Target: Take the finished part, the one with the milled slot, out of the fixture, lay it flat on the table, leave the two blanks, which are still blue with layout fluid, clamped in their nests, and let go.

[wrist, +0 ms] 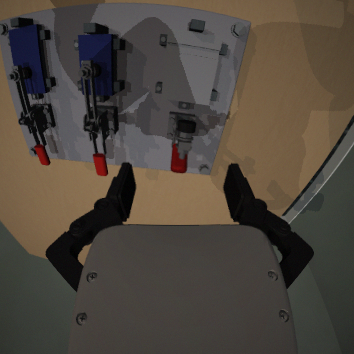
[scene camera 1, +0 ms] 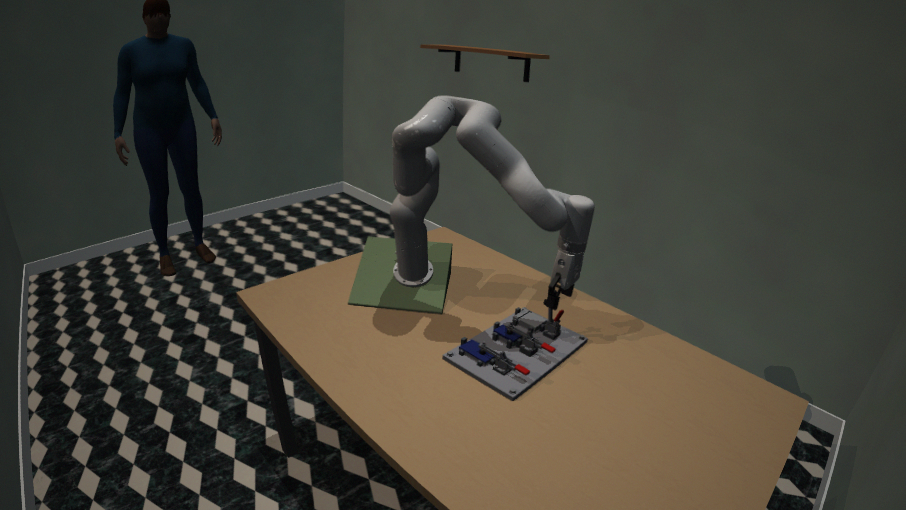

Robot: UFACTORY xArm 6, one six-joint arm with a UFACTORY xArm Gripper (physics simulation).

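Seen in the pictures: gripper, fingertip midpoint: (wrist: 179, 174) (scene camera 1: 558, 301); arm's base, origin of the base link: (scene camera 1: 413, 271).
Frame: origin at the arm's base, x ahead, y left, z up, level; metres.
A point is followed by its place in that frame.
The finished part (scene camera 1: 524, 322) {x 0.375, y 0.137, z -0.026 m} (wrist: 201, 75) {x 0.373, y 0.180, z -0.024 m}, a bare grey plate with a thin line across it, lies in the nest nearest the wall. Its toggle clamp is swung open, with the red handle (scene camera 1: 558, 315) {x 0.463, y 0.174, z 0.031 m} (wrist: 178, 160) {x 0.457, y 0.181, z 0.035 m} raised. One blue blank (scene camera 1: 505, 333) {x 0.396, y 0.047, z -0.019 m} (wrist: 102, 55) {x 0.383, y 0.065, z -0.019 m} sits in the middle nest and another blue blank (scene camera 1: 475, 350) {x 0.404, y -0.059, z -0.029 m} (wrist: 29, 55) {x 0.399, y -0.046, z -0.029 m} in the far nest, each under a clamp arm. My gripper (scene camera 1: 557, 297) {x 0.451, y 0.180, z 0.068 m} (wrist: 179, 174) {x 0.451, y 0.180, z 0.068 m} is open and empty, above the raised handle, which shows between the fingers in the wrist view.
The grey fixture plate (scene camera 1: 494, 380) {x 0.512, y -0.082, z -0.045 m} (wrist: 140, 147) {x 0.503, y 0.132, z -0.045 m} lies on the wooden table (scene camera 1: 634, 430) {x 0.838, y 0.082, z -0.060 m} (wrist: 295, 65) {x 0.303, y 0.305, z -0.060 m}. Red handles of the middle clamp (scene camera 1: 548, 347) {x 0.528, y 0.078, z 0.002 m} (wrist: 100, 165) {x 0.522, y 0.084, z 0.001 m} and far clamp (scene camera 1: 521, 369) {x 0.547, y -0.031, z -0.009 m} (wrist: 42, 155) {x 0.542, y -0.021, z -0.009 m} lie low. A person (scene camera 1: 161, 88) stands beyond the table, and a shelf (scene camera 1: 485, 50) hangs on the wall.
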